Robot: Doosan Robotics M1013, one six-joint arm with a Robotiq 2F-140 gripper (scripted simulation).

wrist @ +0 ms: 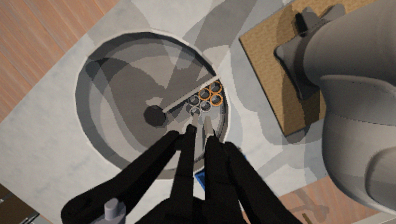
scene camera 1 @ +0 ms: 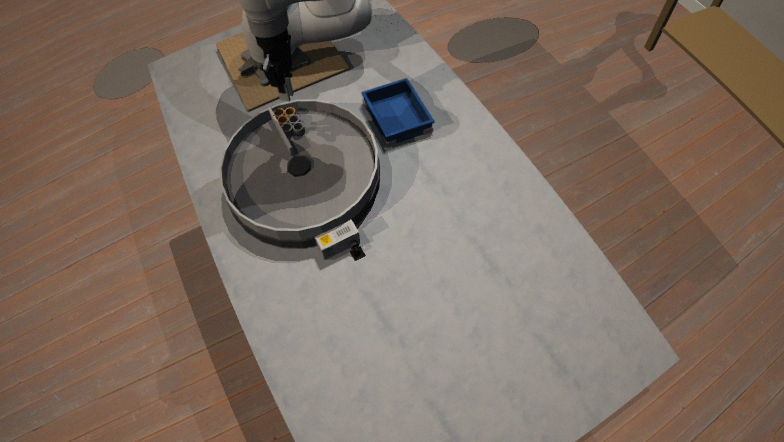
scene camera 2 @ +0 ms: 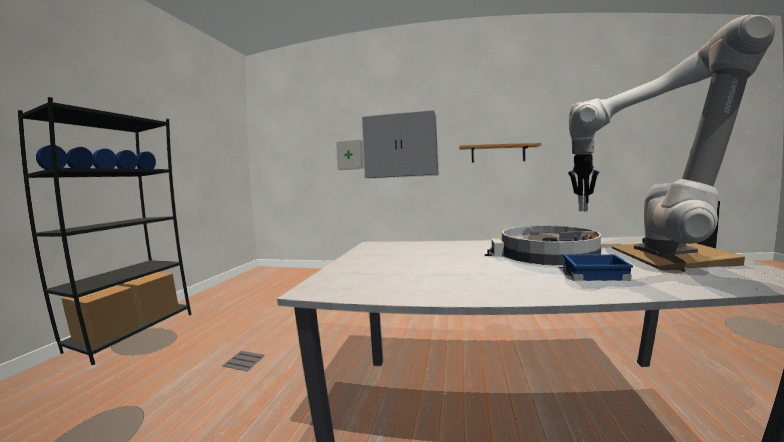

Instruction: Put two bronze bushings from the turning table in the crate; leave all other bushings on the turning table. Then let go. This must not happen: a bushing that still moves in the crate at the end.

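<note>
A blue crate (scene camera 1: 396, 105) is in view, and with it the gripper (scene camera 1: 286, 97), which can also be seen at (wrist: 200, 121) and (scene camera 2: 583, 211).
</note>
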